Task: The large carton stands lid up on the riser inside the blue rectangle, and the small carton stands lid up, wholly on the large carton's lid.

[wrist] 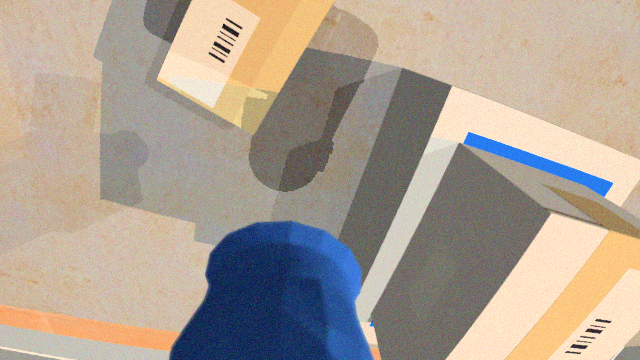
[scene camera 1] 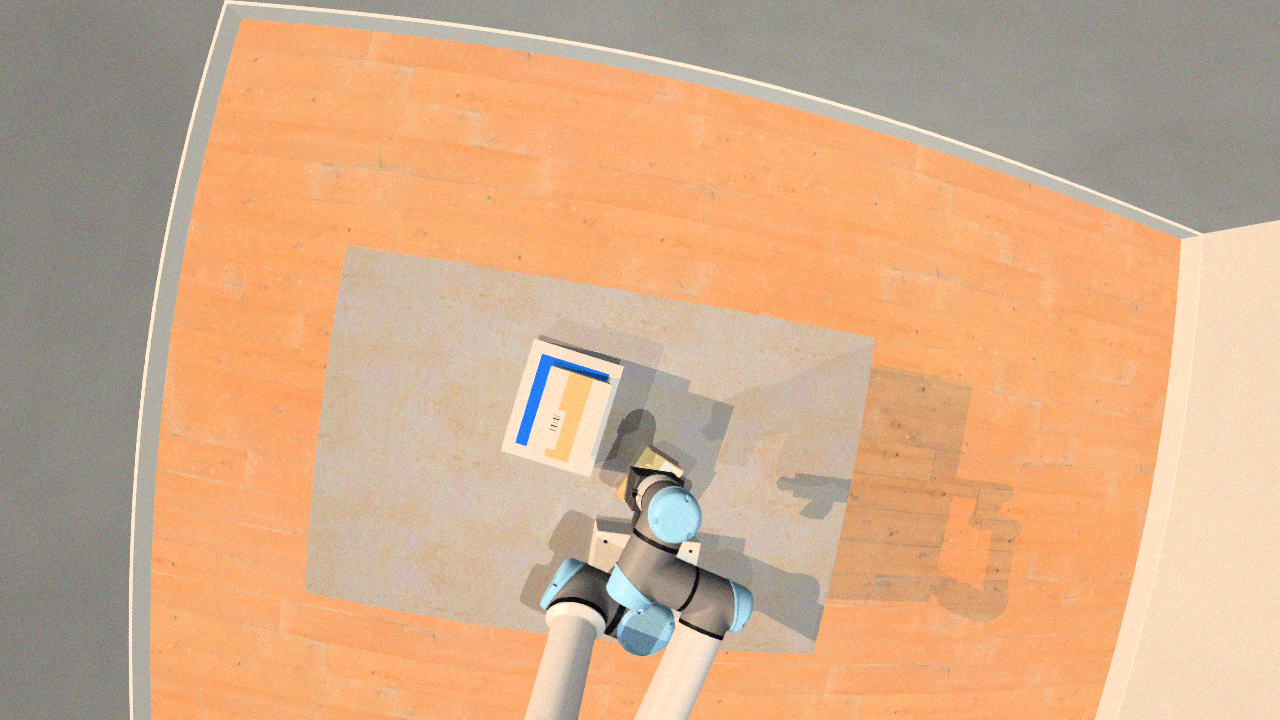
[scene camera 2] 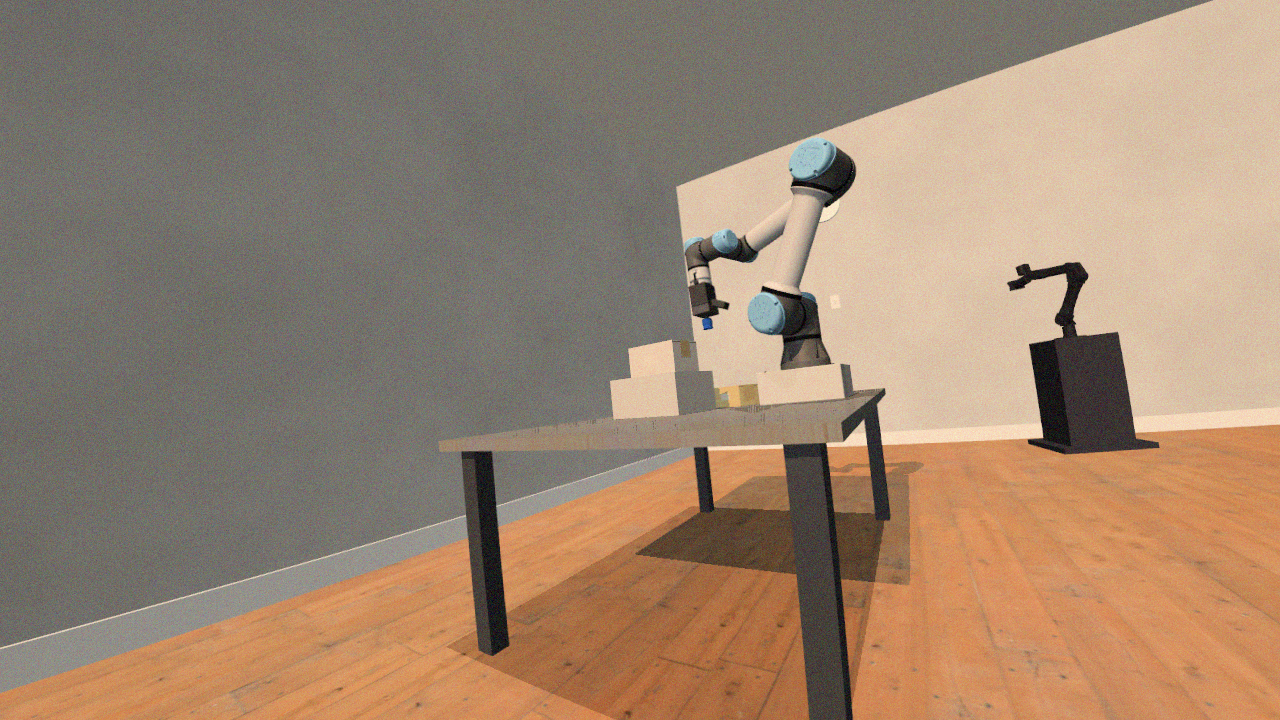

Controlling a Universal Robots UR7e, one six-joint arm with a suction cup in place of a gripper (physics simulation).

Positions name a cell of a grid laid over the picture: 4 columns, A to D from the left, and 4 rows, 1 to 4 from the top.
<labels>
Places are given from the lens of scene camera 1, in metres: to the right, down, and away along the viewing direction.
large carton (scene camera 1: B3): -0.13, 0.09, 1.15
riser (scene camera 1: B2): -0.20, -0.01, 1.24
small carton (scene camera 1: C3): 0.02, 0.23, 1.32
The marked spots on the large carton and the small carton are 0.27 m apart.
</labels>
